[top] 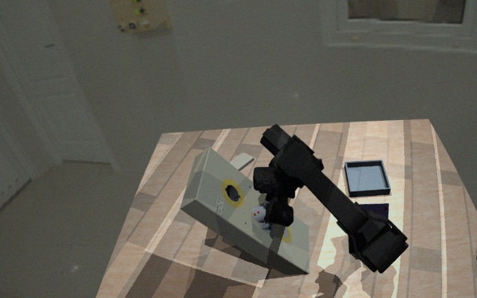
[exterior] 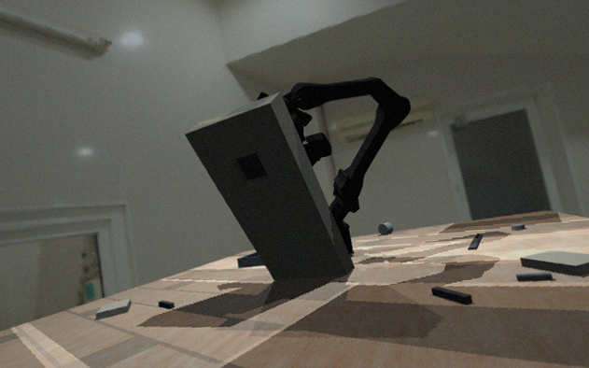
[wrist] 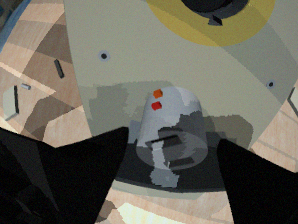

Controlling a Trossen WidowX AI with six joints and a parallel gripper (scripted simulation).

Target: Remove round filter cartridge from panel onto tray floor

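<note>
My gripper tip is now 360 mm past the blue-grey tray, 270 mm to the left of it and 210 mm above it. The rest, counted from my gripper tip: filter cartridge right at my gripper tip.
</note>
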